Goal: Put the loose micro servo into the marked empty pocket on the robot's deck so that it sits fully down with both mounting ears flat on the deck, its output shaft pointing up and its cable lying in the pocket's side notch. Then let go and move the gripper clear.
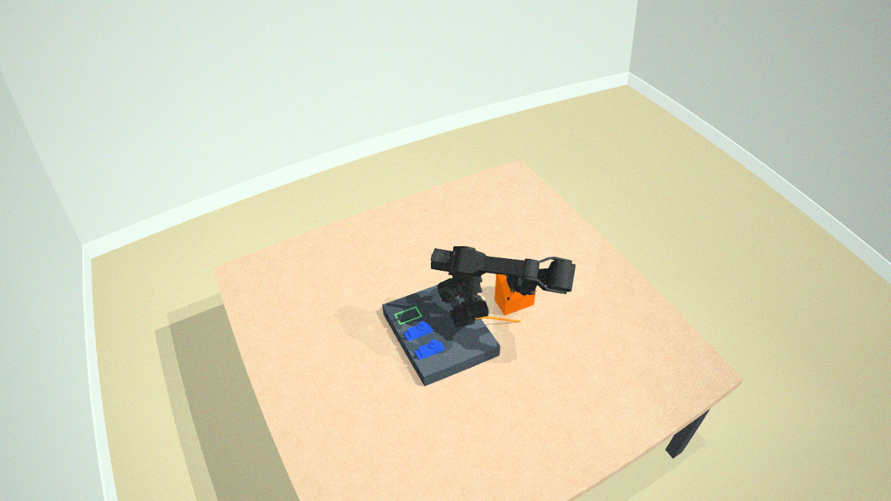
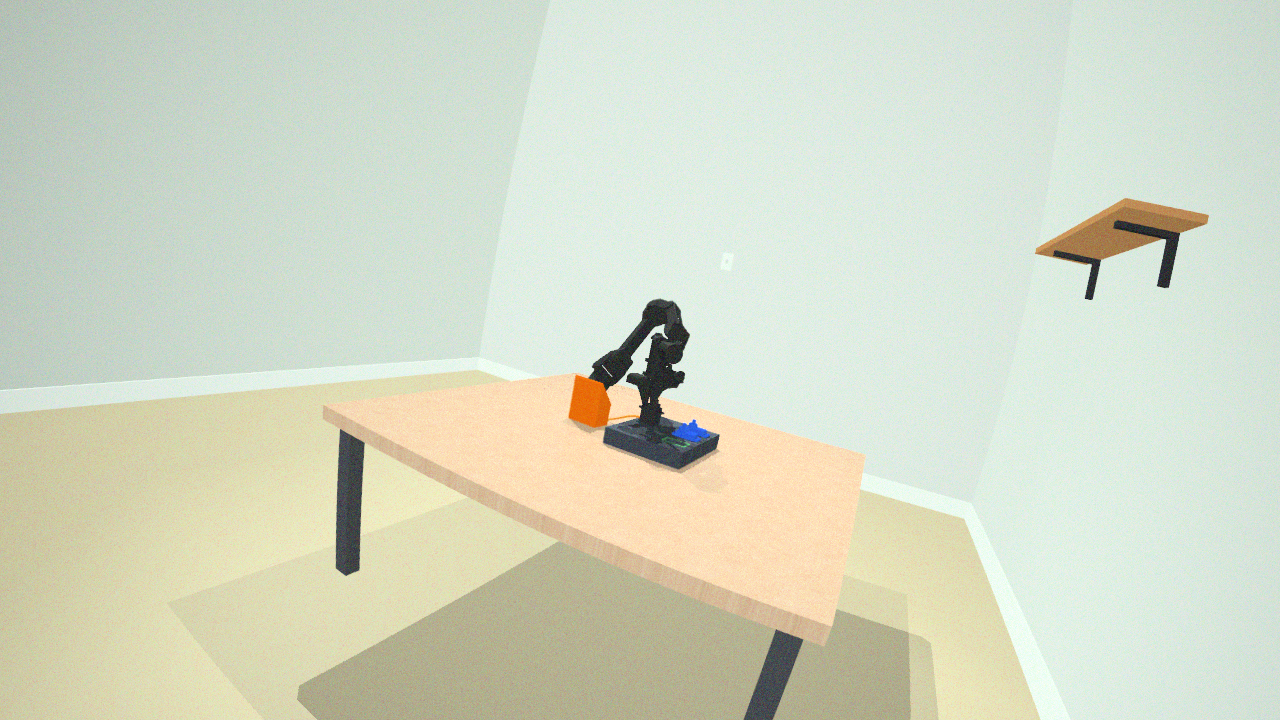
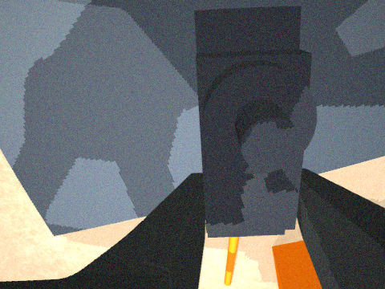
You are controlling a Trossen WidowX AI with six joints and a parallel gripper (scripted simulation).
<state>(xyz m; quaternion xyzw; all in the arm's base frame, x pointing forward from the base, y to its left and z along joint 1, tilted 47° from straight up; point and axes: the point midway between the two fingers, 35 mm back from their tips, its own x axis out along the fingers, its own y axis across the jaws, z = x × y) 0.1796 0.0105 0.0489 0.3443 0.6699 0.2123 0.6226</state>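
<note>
The deck is 7 cm below my gripper tip, 4 cm ahead of it and 2 cm to the right of it.
</note>
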